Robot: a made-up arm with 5 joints.
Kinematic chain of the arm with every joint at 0, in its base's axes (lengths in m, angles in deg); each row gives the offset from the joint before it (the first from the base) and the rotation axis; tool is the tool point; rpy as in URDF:
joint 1: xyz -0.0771 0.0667 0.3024 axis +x
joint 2: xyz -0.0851 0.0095 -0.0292 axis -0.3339 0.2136 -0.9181
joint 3: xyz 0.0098 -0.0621 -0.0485 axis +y
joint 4: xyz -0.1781 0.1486 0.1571 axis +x
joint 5: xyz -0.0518 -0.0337 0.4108 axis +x
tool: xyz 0.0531 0.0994 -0.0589 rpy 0 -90 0
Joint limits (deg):
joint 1: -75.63..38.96
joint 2: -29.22..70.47
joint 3: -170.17..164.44
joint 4: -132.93..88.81
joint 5: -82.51..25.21
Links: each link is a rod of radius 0.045 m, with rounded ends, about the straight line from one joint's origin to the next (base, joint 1, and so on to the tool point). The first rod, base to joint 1, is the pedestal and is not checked.
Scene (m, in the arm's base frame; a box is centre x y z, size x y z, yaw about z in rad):
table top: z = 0
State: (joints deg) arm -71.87 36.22 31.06 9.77 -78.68
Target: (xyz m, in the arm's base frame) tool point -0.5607 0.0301 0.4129
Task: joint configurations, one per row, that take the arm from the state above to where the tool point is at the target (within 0.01 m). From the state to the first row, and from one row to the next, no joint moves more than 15 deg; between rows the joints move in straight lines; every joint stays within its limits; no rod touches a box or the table.
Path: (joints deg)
1: -68.41 30.60 17.64 13.19 -79.32
2: -64.96 24.98 4.23 16.60 -79.96
3: -61.50 19.36 -9.19 20.02 -80.60
4: -58.04 13.74 -22.60 23.44 -81.23
5: -54.58 8.12 -36.02 26.85 -81.87
6: -51.13 2.50 -49.43 30.27 -82.51

